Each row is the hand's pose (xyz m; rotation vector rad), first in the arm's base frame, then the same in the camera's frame.
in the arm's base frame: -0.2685 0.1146 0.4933 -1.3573 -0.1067 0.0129
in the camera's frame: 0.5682 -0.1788 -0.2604 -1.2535 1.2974 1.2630
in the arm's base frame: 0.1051 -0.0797 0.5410 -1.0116 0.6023 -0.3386
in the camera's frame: 0.6182 -0.4117 -0.6109 -1.4939 2.0445 0.6668
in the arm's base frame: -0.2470 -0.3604 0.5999 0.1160 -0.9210 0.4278
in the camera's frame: 0.7909 -0.6117 -0.2416 0.1778 0.8256 0.3880
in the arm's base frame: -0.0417 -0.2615 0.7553 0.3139 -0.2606 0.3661
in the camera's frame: 0.8888 -0.5117 -0.4793 0.2357 1.4698 0.1263
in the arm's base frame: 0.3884 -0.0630 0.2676 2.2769 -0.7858 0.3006
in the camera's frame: 0.3171 -0.5054 -0.8472 1.4535 0.2736 -1.2355
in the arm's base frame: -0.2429 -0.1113 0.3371 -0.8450 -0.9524 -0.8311
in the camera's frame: 0.4740 -0.4366 -0.2337 -1.3377 0.4262 0.2874
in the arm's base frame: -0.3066 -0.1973 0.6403 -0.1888 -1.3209 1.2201
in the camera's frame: 0.7946 -0.4365 -0.2091 0.6031 0.3468 1.0931
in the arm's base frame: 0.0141 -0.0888 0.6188 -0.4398 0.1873 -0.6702
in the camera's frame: 0.7063 -0.3876 -0.5330 -1.2359 1.6650 -0.0646
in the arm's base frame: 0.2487 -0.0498 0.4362 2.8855 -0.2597 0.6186
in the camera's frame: 0.4923 -0.4306 -0.7386 2.1098 0.2128 -1.5678
